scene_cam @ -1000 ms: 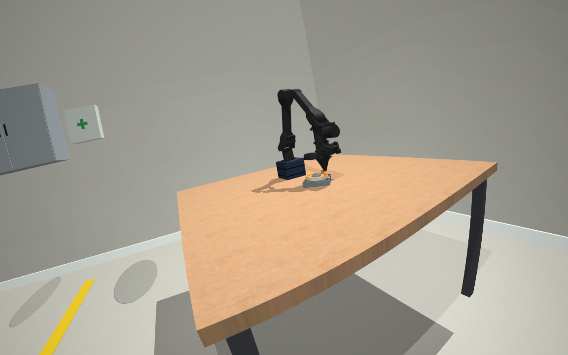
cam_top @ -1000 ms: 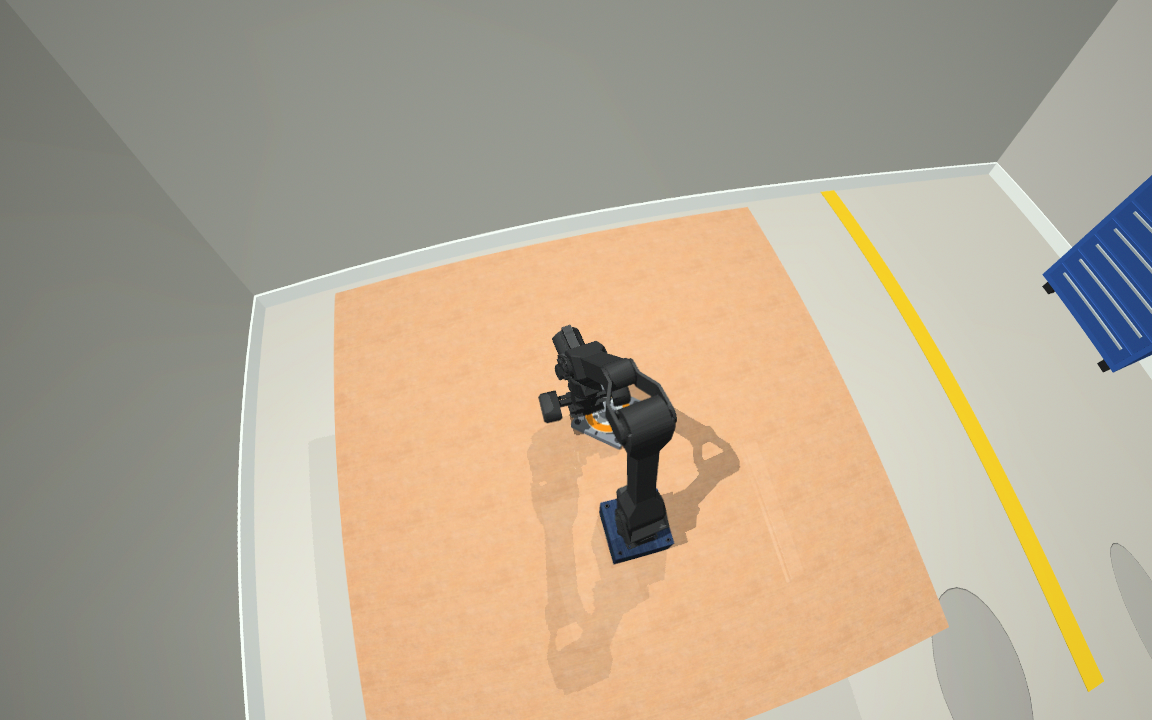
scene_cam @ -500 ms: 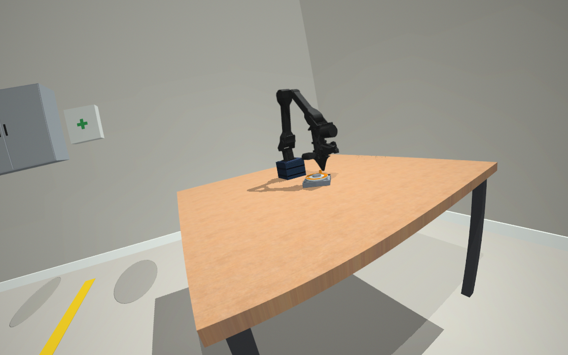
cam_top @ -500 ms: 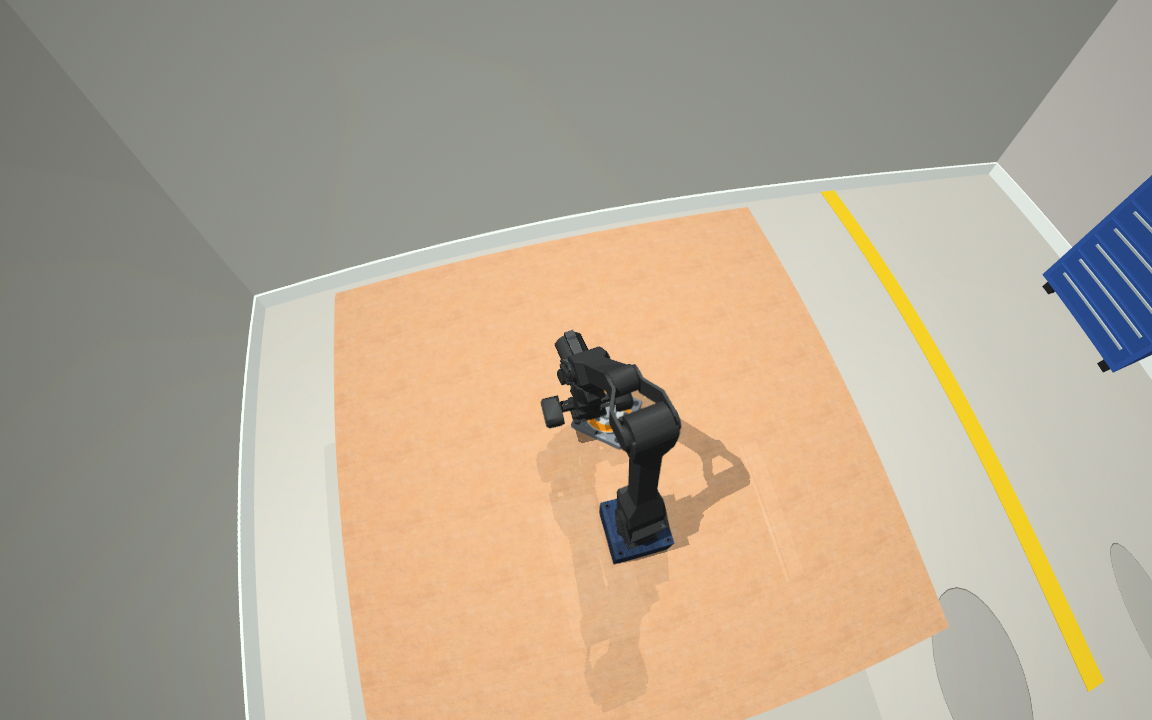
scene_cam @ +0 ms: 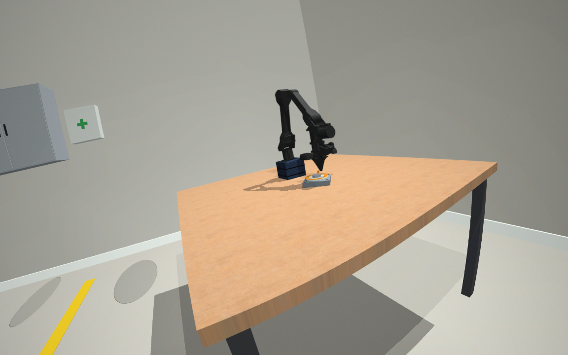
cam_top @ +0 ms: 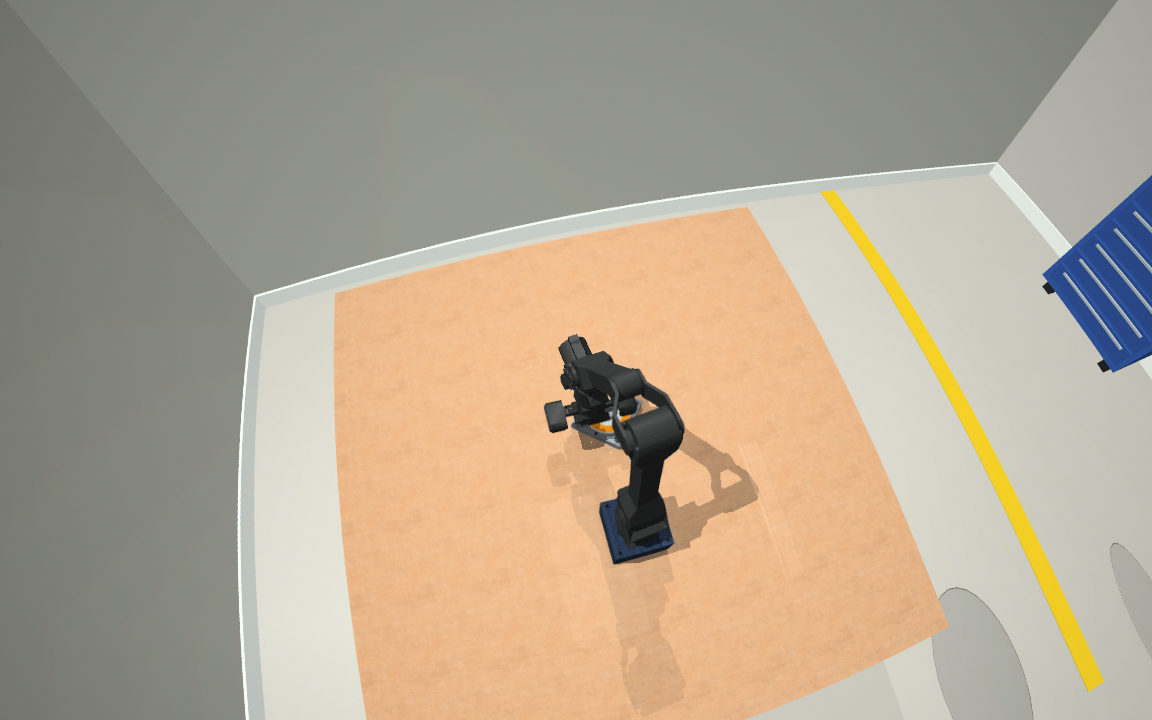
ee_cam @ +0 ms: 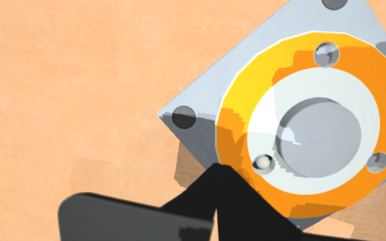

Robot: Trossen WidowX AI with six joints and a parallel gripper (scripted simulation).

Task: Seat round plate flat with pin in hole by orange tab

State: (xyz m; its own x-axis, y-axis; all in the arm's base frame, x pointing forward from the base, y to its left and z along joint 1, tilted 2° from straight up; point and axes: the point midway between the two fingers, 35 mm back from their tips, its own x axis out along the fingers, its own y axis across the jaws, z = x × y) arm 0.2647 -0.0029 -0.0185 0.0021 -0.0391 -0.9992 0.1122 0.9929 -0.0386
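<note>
Now: the round plate 30 mm to the right of my gripper tip and 10 mm below it.
</note>
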